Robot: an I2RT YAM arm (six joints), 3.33 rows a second.
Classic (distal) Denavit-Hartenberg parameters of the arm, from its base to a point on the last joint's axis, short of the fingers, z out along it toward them. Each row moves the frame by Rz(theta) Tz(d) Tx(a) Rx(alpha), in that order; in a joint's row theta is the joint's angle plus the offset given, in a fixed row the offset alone. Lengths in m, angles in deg.
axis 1: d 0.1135; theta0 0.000; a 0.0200; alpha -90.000
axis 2: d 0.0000; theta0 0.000; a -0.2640; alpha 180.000
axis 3: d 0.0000; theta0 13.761; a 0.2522; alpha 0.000
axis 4: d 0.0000; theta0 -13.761; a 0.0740; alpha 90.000
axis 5: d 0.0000; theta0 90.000; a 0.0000; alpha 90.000
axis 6: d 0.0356; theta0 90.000; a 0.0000; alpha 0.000
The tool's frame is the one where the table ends.
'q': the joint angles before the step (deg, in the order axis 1, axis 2, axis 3, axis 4, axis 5, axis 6). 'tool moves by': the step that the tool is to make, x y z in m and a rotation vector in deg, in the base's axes. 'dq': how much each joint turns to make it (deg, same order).
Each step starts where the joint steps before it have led.
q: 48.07, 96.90, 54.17, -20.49, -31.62, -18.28
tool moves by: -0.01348, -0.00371, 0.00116, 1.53, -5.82, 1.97
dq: 1.69, -3.52, -4.28, 4.65, 2.83, -2.17
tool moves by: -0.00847, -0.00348, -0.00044, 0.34, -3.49, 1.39
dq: 1.00, -2.07, -2.58, 2.15, 1.90, -1.83
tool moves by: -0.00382, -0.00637, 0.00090, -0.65, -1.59, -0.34
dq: -0.04, -1.84, -1.58, -0.07, 1.55, -0.70
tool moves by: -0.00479, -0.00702, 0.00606, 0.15, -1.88, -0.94
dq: 0.04, -3.02, -1.57, -0.10, 1.68, 0.09
